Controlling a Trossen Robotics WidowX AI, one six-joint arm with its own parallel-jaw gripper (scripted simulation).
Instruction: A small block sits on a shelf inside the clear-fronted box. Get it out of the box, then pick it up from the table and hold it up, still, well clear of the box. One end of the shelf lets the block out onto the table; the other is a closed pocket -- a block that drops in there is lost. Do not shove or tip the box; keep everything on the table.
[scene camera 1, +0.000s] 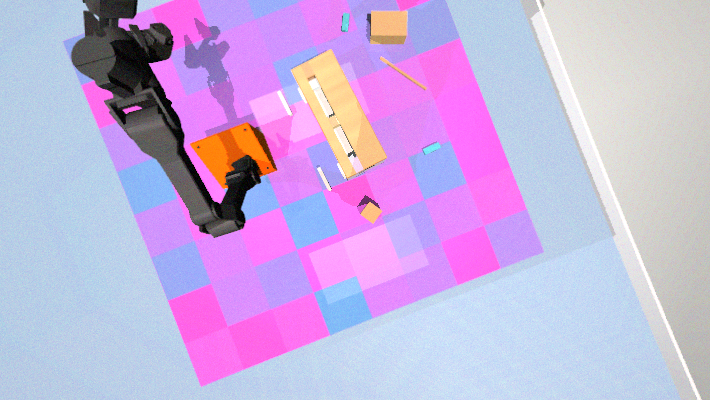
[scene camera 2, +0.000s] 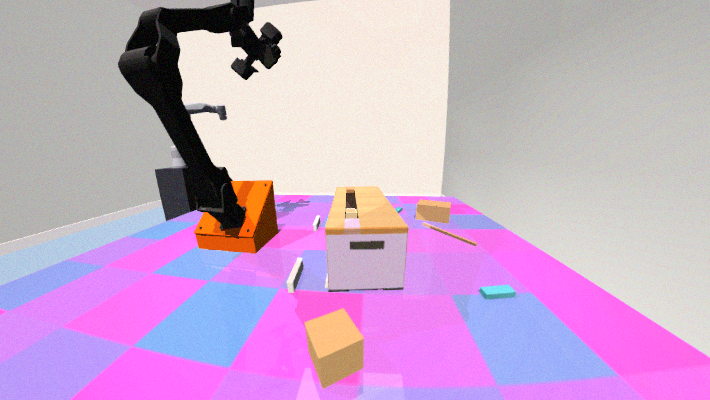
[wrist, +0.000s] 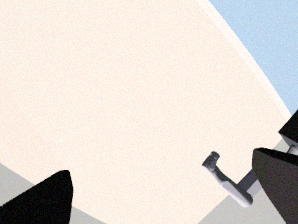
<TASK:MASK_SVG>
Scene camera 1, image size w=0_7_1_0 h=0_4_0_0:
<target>gripper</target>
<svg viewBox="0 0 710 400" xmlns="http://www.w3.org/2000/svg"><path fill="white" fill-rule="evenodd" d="M83 0L88 9L83 10L85 36L95 35L101 37L113 46L116 46L132 60L145 62L149 66L149 63L168 60L171 57L174 47L174 36L171 35L171 31L164 23L151 23L149 29L139 30L138 26L129 24L130 30L118 27L119 18L133 20L136 17L138 0Z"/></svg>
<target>box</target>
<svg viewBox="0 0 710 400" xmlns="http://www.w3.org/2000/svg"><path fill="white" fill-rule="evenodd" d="M317 168L328 191L331 191L332 188L320 167ZM277 92L290 117L293 116L281 91ZM330 49L291 69L299 86L299 93L305 104L308 103L338 161L337 166L344 179L347 178L349 181L380 165L386 160L387 156L346 79L335 54ZM336 115L341 125L333 129L328 118Z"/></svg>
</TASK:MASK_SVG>
